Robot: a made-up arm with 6 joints. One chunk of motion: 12 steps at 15 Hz.
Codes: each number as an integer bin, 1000 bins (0 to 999) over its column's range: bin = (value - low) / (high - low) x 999, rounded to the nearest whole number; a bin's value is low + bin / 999 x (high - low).
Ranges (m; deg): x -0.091..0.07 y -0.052..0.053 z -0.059..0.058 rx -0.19..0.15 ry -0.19..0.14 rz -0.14..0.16
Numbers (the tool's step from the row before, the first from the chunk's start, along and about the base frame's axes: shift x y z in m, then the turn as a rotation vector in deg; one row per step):
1: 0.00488 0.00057 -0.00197 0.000 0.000 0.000
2: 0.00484 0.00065 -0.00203 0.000 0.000 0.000
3: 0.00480 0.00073 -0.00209 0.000 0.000 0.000
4: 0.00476 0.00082 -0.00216 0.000 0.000 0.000
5: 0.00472 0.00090 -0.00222 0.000 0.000 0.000
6: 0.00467 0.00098 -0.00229 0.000 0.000 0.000
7: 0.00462 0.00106 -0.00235 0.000 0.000 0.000
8: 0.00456 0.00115 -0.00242 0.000 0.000 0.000
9: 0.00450 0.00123 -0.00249 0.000 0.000 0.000
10: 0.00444 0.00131 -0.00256 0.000 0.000 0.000
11: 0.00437 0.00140 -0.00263 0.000 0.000 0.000
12: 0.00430 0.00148 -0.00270 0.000 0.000 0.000
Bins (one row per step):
1: 595 500 487 558 575 466
2: 595 501 486 558 575 466
3: 594 502 486 558 575 466
4: 594 503 485 558 575 466
5: 594 503 485 558 575 466
6: 594 504 484 558 575 466
7: 593 505 484 558 575 466
8: 593 506 483 558 575 466
9: 593 506 483 558 575 466
10: 592 507 482 558 575 466
11: 592 508 481 558 575 466
12: 591 509 481 558 575 466

